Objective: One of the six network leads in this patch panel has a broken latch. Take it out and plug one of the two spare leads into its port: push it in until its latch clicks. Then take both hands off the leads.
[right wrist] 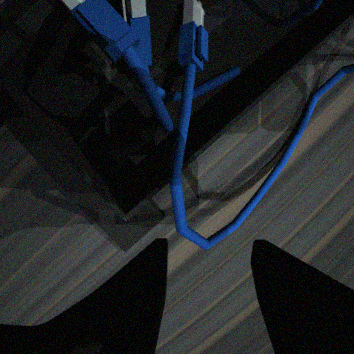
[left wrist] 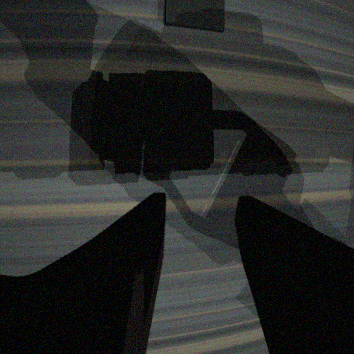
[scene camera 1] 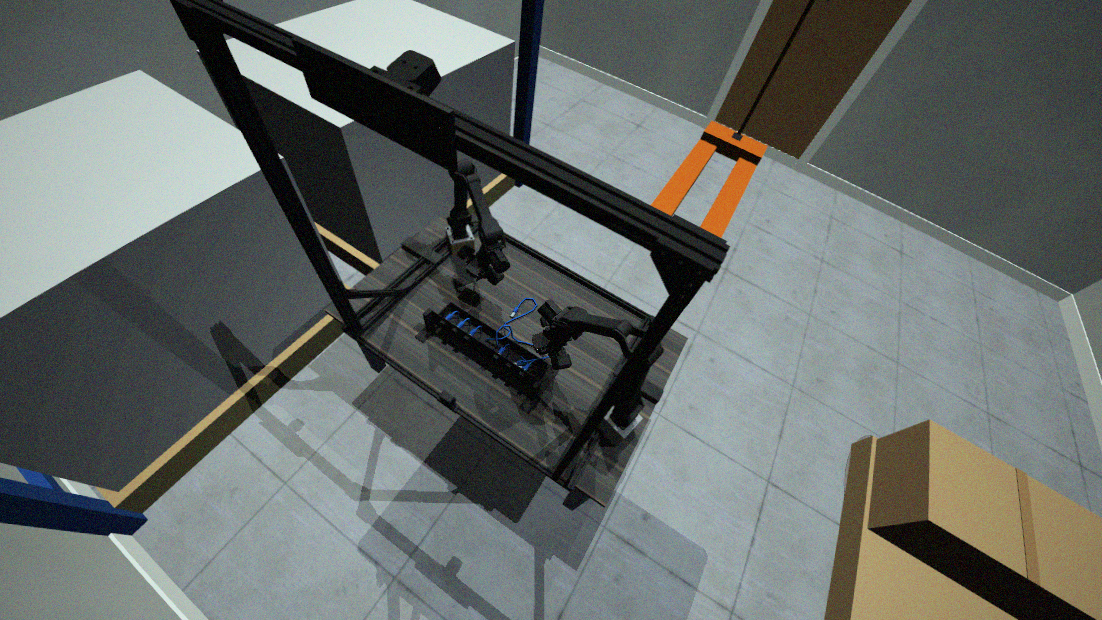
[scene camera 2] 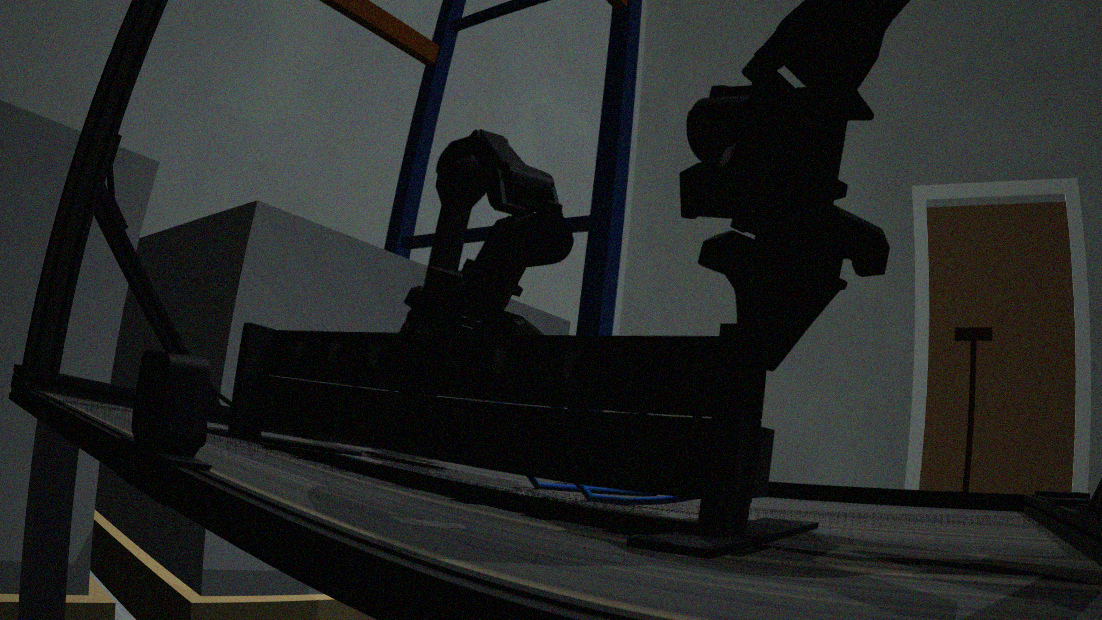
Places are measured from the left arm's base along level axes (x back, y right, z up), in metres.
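Where they show: left gripper, fingertip midpoint: point(left wrist: 200, 206) point(scene camera 1: 474, 278); right gripper, fingertip midpoint: point(right wrist: 209, 250); left arm's base, origin of the base link: point(scene camera 1: 459, 233); right arm's base, origin of the base link: point(scene camera 1: 622, 417).
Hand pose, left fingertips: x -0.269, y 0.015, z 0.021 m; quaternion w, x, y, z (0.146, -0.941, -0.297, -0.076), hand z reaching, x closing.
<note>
Each offset is from my left fingertips to the centre of the thing. "spot": to the spot under its first point. Level surfaces: height alone.
The dark patch panel @[dz -0.036, dx -0.281, dy +0.038 m] point(scene camera 1: 485, 348) point(scene camera 2: 493, 439) stands mid-table with blue leads @[spot: dz +0.000, dx -0.184, dy +0.093 m] point(scene camera 1: 463, 323) along it. Beyond it a loose blue lead @[spot: dz -0.087, dx -0.100, dy -0.196 m] point(scene camera 1: 527, 302) lies in a loop. In the right wrist view three blue plugs with pale tips show near the panel: an upper-left plug @[spot: dz +0.005, dx -0.418, dy -0.062 m] point(right wrist: 102, 22), one beside it @[spot: dz -0.028, dx -0.403, dy -0.061 m] point(right wrist: 141, 42) and another plug @[spot: dz -0.042, dx -0.374, dy -0.058 m] point(right wrist: 193, 42), whose cable bends below my fingertips. Which latch is broken I cannot tell. My right gripper point(right wrist: 209, 250) point(scene camera 2: 772, 360) is open and empty at the panel's right end. My left gripper point(left wrist: 200, 206) is open and empty behind the panel, away from the leads.
The wooden table @[dz -0.090 m] point(scene camera 1: 400, 323) stands under a black overhead frame point(scene camera 1: 570, 181). In scene camera 2 the panel hides the left fingertips. A panel foot @[spot: dz -0.086, dx -0.507, dy -0.058 m] point(scene camera 2: 724, 537) stands on the table. Dark shadows cross the left wrist view. Cardboard boxes point(scene camera 1: 963, 493) stand away from the table.
</note>
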